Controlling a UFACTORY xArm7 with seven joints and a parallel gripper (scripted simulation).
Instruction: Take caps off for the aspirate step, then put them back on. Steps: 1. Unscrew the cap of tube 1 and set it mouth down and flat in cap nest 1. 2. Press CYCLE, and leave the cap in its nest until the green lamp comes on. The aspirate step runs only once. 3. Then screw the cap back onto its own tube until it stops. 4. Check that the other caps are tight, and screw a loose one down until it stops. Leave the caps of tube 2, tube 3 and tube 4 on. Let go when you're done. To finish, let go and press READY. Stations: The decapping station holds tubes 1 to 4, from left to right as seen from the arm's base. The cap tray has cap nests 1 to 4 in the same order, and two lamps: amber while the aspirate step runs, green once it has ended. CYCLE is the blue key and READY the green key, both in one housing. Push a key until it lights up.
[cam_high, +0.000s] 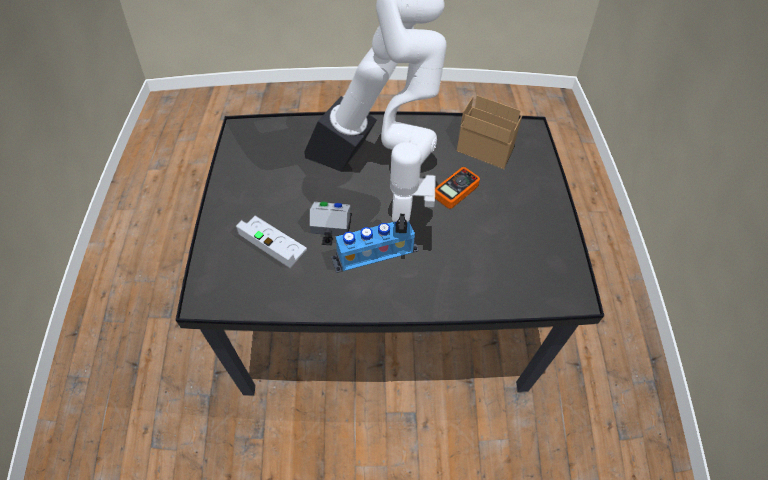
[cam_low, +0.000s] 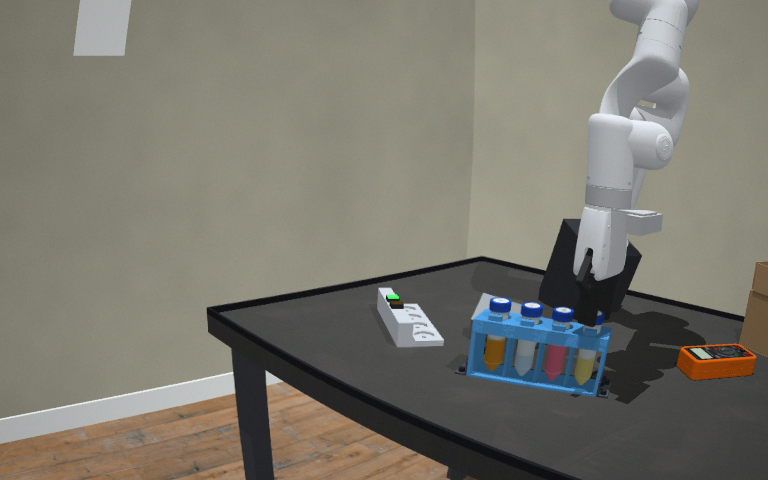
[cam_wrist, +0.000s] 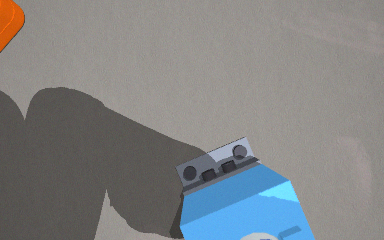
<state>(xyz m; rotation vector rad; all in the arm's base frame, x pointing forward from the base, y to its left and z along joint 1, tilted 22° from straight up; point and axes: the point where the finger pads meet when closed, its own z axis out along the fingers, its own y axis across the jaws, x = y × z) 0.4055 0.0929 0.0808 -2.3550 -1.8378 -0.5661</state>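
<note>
Right now the cap 1 is 10 mm below my hand. Round my hand: grey key housing: 200 mm to the right, 120 mm behind, 80 mm below.
</note>
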